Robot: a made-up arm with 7 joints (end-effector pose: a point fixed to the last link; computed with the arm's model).
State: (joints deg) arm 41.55 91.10 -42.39 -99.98 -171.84 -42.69 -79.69
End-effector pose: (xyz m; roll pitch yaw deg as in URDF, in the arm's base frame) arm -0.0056 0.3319 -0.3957 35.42 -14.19 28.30
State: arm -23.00 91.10 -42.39 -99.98 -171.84 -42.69 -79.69
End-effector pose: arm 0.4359 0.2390 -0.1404 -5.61 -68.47 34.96
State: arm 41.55 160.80 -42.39 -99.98 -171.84 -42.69 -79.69
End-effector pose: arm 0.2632 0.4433 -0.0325 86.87 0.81 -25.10
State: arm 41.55 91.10 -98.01 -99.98 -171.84 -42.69 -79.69
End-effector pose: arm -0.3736 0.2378 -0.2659 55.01 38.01 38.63
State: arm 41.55 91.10 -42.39 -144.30 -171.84 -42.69 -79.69
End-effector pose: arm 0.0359 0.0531 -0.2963 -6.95 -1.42 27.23
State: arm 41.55 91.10 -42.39 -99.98 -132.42 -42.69 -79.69
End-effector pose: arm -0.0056 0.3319 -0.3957 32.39 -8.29 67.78
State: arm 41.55 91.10 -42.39 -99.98 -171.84 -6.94 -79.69
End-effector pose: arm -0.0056 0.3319 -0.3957 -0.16 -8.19 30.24
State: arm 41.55 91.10 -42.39 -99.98 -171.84 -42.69 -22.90
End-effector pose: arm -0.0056 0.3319 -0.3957 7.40 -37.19 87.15
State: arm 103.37 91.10 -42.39 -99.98 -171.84 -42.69 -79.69
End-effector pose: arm -0.4305 0.2426 -0.1504 74.11 29.88 57.36
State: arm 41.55 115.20 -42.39 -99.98 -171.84 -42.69 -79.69
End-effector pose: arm 0.0634 0.4316 -0.2766 54.83 -14.66 8.26
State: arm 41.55 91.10 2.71 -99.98 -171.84 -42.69 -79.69
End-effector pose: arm 0.2729 0.3766 -0.2247 17.74 -57.01 34.86
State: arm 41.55 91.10 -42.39 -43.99 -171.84 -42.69 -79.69
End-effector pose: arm -0.0984 0.6402 -0.2093 93.39 -25.44 16.23
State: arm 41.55 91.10 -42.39 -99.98 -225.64 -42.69 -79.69
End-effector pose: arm -0.0056 0.3319 -0.3957 44.28 -16.60 -27.17
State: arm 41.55 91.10 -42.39 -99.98 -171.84 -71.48 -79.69
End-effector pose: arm -0.0056 0.3319 -0.3957 64.88 -17.46 24.23
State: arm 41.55 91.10 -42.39 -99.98 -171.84 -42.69 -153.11
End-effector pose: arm -0.0056 0.3319 -0.3957 26.58 27.94 -33.84
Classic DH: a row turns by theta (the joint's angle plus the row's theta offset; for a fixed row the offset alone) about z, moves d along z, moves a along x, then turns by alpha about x. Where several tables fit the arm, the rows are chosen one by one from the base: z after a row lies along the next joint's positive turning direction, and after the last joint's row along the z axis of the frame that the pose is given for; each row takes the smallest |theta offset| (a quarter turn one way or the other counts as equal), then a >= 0, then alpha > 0; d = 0 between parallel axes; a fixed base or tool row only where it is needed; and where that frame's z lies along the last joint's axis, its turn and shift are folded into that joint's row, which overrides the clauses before.
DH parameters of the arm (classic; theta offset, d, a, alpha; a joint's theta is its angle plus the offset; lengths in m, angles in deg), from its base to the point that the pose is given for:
base (fixed): 0 0 0 -70
joint 1: 90 0 0 90
joint 2: 70 0 0 -90
joint 3: -90 -0.3072 0.0345 -90
joint 4: 0 0 -0.0476 90
joint 5: 0 -0.3934 0 -90
joint 6: 0 0 0 90
joint 7: 0 0 0 0

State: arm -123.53 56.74 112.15 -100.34 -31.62 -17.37 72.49
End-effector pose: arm 0.0803 0.5076 0.0344 -34.53 57.39 -85.68
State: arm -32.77 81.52 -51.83 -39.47 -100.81 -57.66 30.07
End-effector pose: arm 0.3870 0.5511 -0.1380 -14.77 23.14 -126.68
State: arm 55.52 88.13 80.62 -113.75 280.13 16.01 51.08
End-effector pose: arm 0.2914 0.2701 0.2242 141.69 36.39 -67.97
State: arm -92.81 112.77 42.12 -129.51 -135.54 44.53 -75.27
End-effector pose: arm -0.2643 -0.0124 0.2727 61.51 -12.58 154.65
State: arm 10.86 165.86 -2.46 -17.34 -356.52 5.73 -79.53
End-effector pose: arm 0.2125 0.1850 0.6462 -161.02 18.43 85.33
